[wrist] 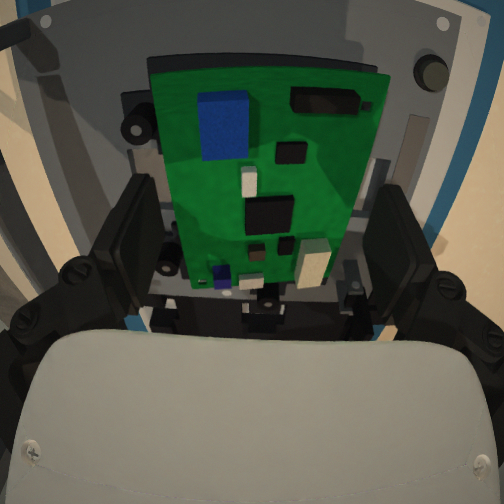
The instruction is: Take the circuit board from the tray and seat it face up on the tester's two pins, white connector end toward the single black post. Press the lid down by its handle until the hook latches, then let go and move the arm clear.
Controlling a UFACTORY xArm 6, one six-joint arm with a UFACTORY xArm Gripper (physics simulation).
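The green circuit board (pixel 265 175) lies face up over the grey tester base (pixel 100 75), its chips and blue block showing. Its white connector (pixel 312 262) is at the near end, close to a single black post (pixel 267 302). Two black round posts (pixel 137 127) stand along the board's left edge. My gripper (pixel 265 185) is open, with one black finger on each side of the board. A thin gap shows between each finger and the board's edge. The lid and its handle are not in view.
A dark round knob (pixel 431 72) sits at the tester's far right corner. A blue rim (pixel 475 130) borders the tester on the right, with tan surface beyond. My grey wrist housing (pixel 250 415) fills the lower part of the view.
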